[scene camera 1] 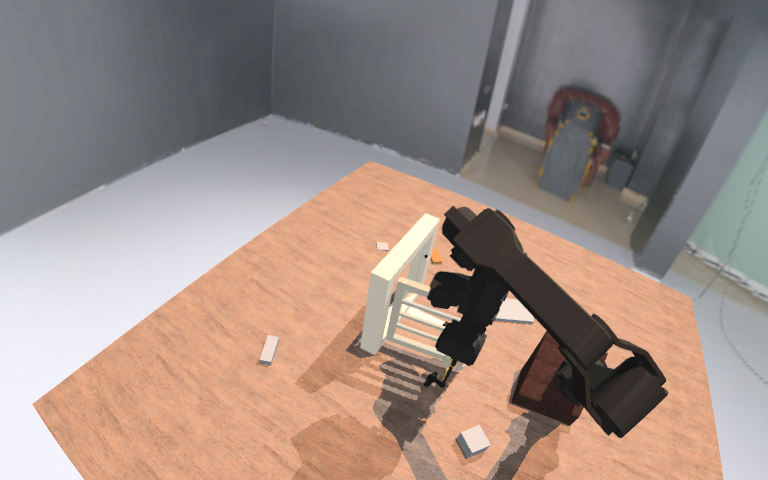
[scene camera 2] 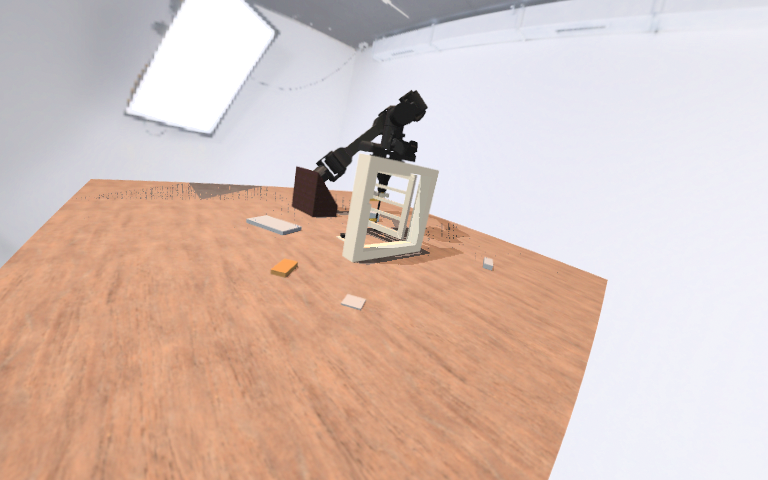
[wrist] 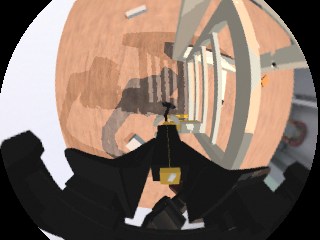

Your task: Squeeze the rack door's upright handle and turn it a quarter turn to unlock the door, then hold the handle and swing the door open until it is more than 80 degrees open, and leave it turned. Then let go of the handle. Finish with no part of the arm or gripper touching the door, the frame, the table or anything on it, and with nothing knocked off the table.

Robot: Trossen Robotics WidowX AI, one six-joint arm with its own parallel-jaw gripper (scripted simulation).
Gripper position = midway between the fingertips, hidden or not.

Note:
In view: the gripper [scene camera 1: 463,345].
The gripper also shows in scene camera 2 [scene camera 2: 382,180] and in the wrist view [wrist: 167,143].

